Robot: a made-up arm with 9 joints.
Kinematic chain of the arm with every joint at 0, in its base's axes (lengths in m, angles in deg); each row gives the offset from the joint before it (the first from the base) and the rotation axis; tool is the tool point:
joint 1: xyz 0 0 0.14 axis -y
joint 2: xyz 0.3 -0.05 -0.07 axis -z
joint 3: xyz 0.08 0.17 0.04 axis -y
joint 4: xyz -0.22 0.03 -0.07 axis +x
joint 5: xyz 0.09 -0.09 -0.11 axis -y
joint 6: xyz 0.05 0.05 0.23 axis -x
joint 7: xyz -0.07 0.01 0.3 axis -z
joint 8: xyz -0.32 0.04 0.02 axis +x
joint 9: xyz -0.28 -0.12 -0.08 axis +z
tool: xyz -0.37 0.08 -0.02
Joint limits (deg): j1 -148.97..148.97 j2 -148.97..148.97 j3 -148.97..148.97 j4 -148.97..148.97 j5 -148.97..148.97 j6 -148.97..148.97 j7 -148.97..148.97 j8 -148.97..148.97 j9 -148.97..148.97
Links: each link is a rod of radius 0.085 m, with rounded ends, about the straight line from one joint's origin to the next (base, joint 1, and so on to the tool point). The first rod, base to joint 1, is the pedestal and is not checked.
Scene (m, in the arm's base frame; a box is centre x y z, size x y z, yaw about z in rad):
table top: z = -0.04
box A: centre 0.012 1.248 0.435 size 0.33 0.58 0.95 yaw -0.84
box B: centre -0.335 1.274 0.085 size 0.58 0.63 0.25 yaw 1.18
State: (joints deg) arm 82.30 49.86 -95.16 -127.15 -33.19 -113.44 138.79 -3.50 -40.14
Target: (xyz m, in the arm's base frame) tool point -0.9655 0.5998 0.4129
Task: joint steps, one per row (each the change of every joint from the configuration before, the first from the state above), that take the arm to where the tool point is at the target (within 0.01 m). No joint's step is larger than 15 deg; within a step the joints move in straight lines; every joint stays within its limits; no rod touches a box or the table.
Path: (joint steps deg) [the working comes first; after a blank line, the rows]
Joints at the target: 111.32 55.67 -141.69 -148.97 17.28 -69.93 98.43 -21.40 -43.61
Straight joint move there: touches box A.

1: -4.83 13.19 -4.16 -2.94 1.87 -2.81 -2.58 6.80 0.82
2: -4.84 13.20 -4.16 -2.94 1.88 -2.80 -2.59 6.81 0.82
3: -4.83 13.19 -4.16 -2.95 1.87 -2.81 -2.58 6.80 0.82
4: -4.83 13.20 -4.17 -2.94 1.88 -2.81 -2.58 6.80 0.83
5: 12.08 -11.74 -7.47 -2.51 10.74 13.69 -7.51 -11.27 -1.69
6: 12.09 -11.74 -7.47 -2.51 10.74 13.68 -7.51 -11.28 -1.69
7: 12.09 -11.75 -7.47 -2.52 10.74 13.69 -7.50 -11.28 -1.69
8: 12.09 -11.74 -7.47 -2.51 10.75 13.68 -7.51 -11.28 -1.69

